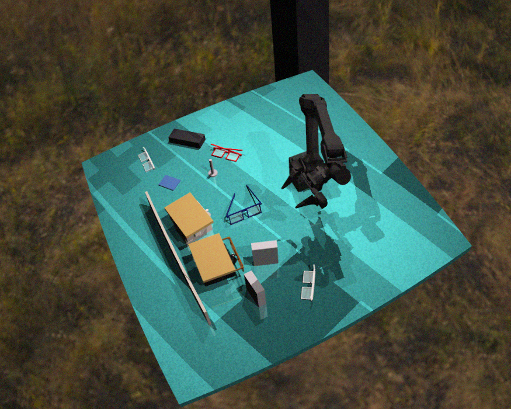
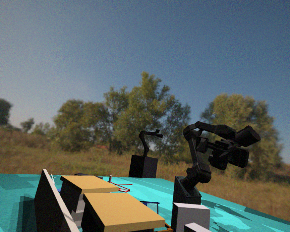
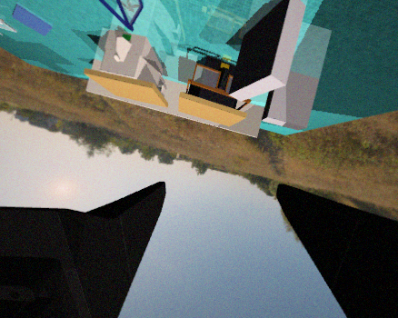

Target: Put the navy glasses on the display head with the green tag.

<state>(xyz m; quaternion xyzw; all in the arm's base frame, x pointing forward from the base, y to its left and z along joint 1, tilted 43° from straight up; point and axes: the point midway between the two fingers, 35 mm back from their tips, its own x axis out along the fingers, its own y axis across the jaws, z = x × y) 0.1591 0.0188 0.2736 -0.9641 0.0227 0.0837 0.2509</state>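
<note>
My gripper tip is now 46 cm to the left of the round base, 23 cm above it and 5 cm short of it. Also, from my gripper tip: blue flat patch (54 cm to the right, 25 cm below, 23 cm ahead); long board (40 cm ahead, 20 cm below, 17 cm to the right); dark box (71 cm to the right, 23 cm below, 4 cm ahead).
</note>
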